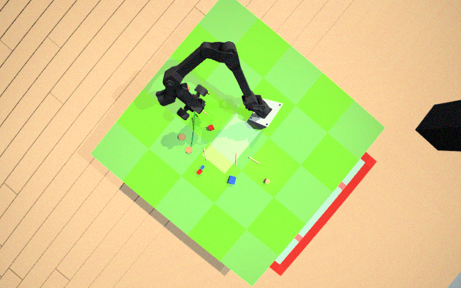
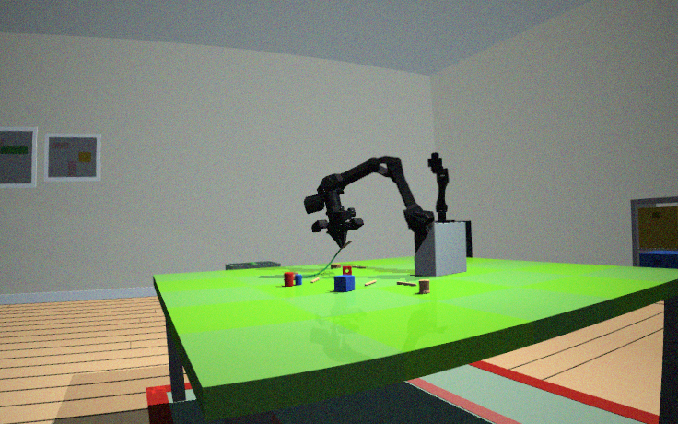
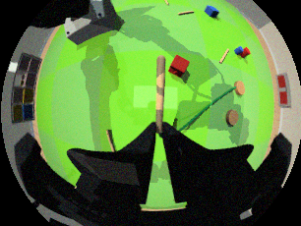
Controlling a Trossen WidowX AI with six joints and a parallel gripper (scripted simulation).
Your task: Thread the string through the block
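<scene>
My gripper tip is now 100 mm to the right of the red block, 70 mm above it and 40 mm short of it. Round my gripper tip: red cylinder (290 mm ahead, 220 mm to the left, 70 mm below); then thin wooden stick (10 mm to the left, 10 mm above); then round wooden button (230 mm ahead, 80 mm to the left, 80 mm below).
</scene>
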